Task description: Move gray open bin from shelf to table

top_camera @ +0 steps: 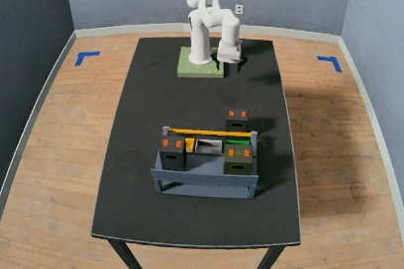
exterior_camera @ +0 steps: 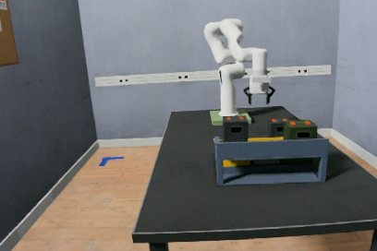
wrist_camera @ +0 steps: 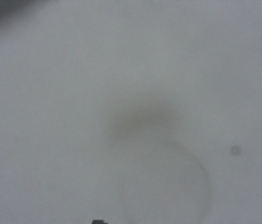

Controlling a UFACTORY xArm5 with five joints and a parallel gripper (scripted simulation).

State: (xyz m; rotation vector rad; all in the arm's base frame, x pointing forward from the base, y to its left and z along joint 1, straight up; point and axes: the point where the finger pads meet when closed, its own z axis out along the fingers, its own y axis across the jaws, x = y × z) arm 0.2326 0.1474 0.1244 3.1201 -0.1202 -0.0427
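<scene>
Right now my hand is 31 cm short of the yellow bar, 6 cm to the left of it and 10 cm above it. Also, from my hand: blue-gray shelf (44 cm ahead, 6 cm to the right, 9 cm below); then green bin (41 cm ahead, 5 cm to the left, 11 cm below); then gray open bin (41 cm ahead, 6 cm to the right, 11 cm below).
</scene>
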